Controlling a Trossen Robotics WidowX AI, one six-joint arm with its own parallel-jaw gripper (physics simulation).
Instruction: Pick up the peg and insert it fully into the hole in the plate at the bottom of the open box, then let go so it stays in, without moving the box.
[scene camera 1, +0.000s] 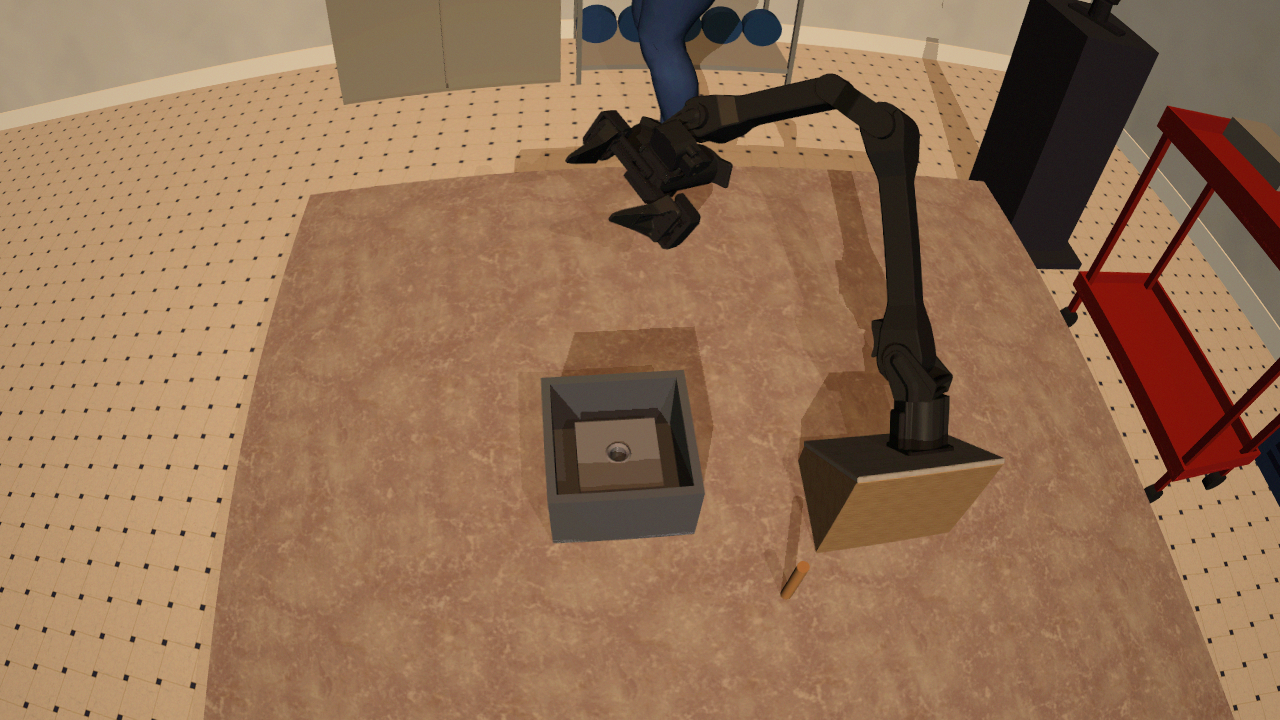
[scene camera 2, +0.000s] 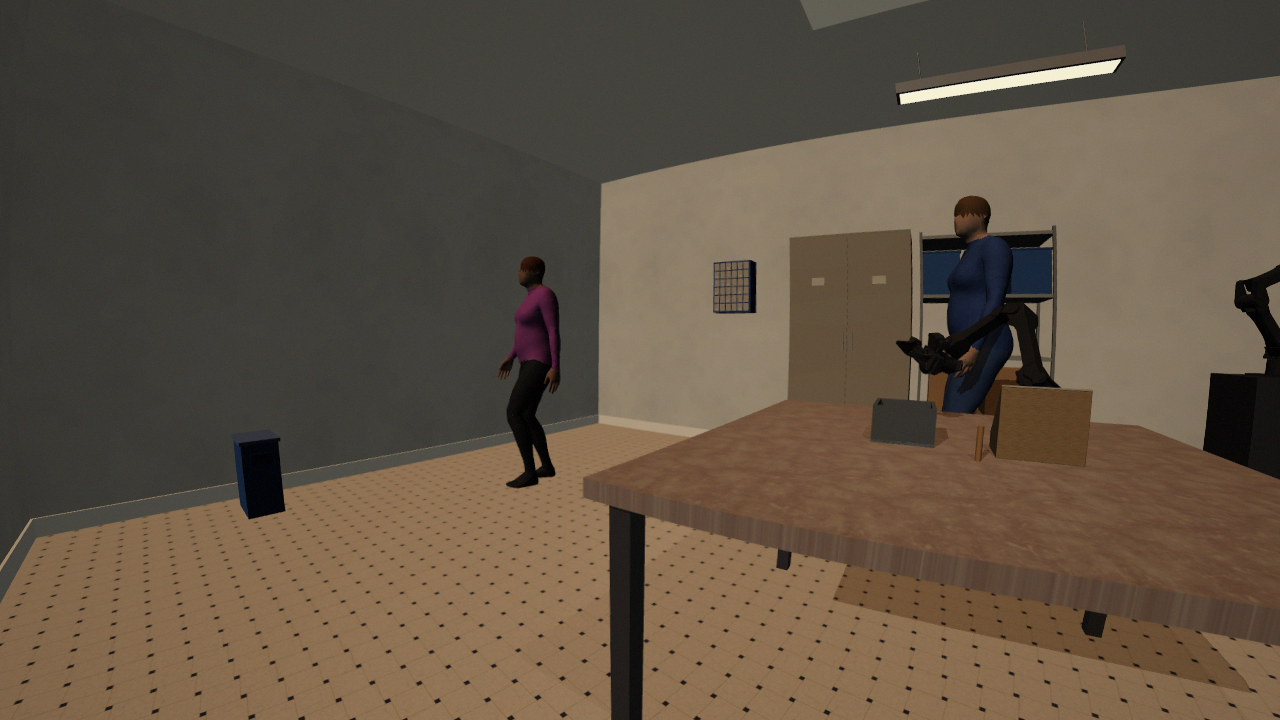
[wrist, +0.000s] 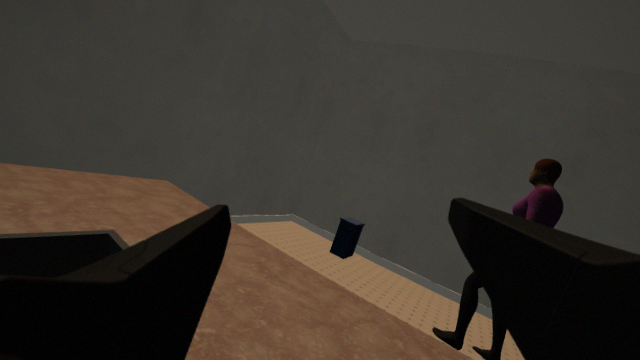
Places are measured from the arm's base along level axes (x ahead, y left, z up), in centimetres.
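Pixels of known places: gripper, between the fingertips: (scene camera 1: 588, 187) (scene camera 2: 903, 347) (wrist: 341, 212); arm's base, origin of its link: (scene camera 1: 919, 447) (scene camera 2: 1048, 413).
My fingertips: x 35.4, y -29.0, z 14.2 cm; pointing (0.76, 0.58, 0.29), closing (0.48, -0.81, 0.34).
For each thing: its top centre in the pictures, then the offset to it from my fingertips. Level surfaces: height alone.
- orange-brown peg, centre of its top: (scene camera 1: 803, 566) (scene camera 2: 981, 425) dz -16.7, dx -18.9, dy +40.2 cm
- grey open box, centre of its top: (scene camera 1: 619, 433) (wrist: 52, 271) (scene camera 2: 905, 403) dz -14.9, dx -1.7, dy +22.8 cm
- light plate, centre of its top: (scene camera 1: 618, 452) dz -18.6, dx -1.7, dy +22.8 cm
- table, height of its surface: dz -24.7 cm
The orange-brown peg (scene camera 1: 794, 580) (scene camera 2: 979, 443) stands upright on the table, near the front corner of the arm's wooden base block. The grey open box (scene camera 1: 623, 518) (scene camera 2: 904, 422) stands on the table to the left of the peg; part of its rim shows at the left in the wrist view. Inside the box in scene camera 1, the light plate (scene camera 1: 592, 436) lies at the bottom, with its round hole empty. My gripper (scene camera 1: 589, 188) (wrist: 341, 212) is open and empty. It hangs high over the table's far part, beyond the box and far from the peg.
The wooden base block (scene camera 1: 913, 505) (scene camera 2: 1042, 425) carries the arm on the table (scene camera 1: 402, 582) (scene camera 2: 895, 501). A person in blue (scene camera 1: 666, 53) (scene camera 2: 971, 277) stands behind the table's far edge, close to the arm. A red cart (scene camera 1: 1145, 331) stands beyond the right edge.
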